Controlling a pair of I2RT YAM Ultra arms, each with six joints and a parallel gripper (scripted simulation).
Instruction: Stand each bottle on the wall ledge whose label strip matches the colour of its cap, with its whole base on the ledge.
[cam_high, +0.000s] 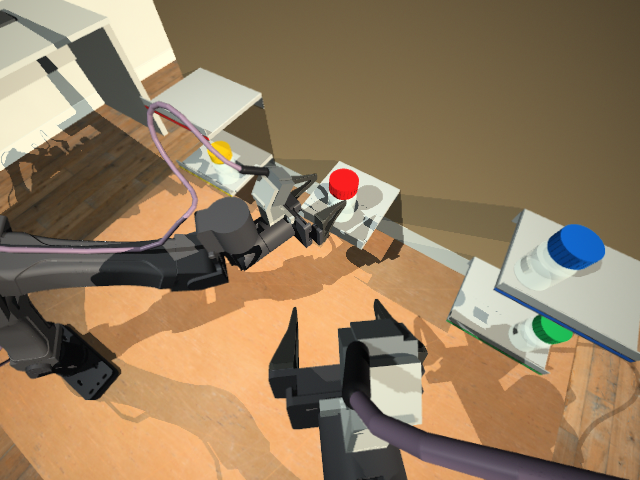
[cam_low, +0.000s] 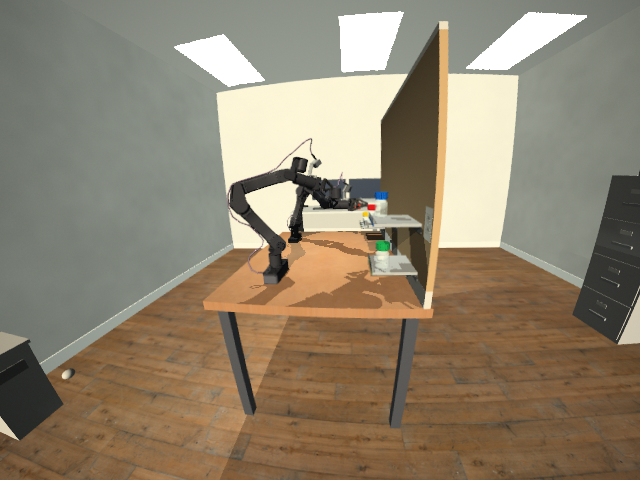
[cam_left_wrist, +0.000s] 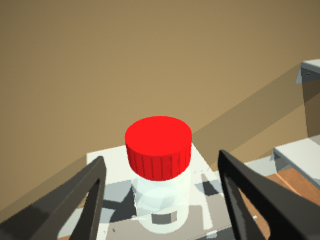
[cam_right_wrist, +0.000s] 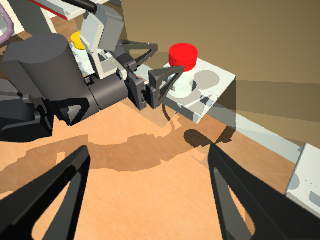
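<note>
My left hand is 6 cm above the red-capped bottle, 4 cm short of it and 1 cm to the left of it. Round my left hand: yellow-capped bottle 33 cm to the left, 16 cm below, 7 cm ahead; blue-capped bottle 35 cm to the right, 4 cm above, 1 cm ahead; brown wall 18 cm ahead, 15 cm above, 3 cm to the right.
</note>
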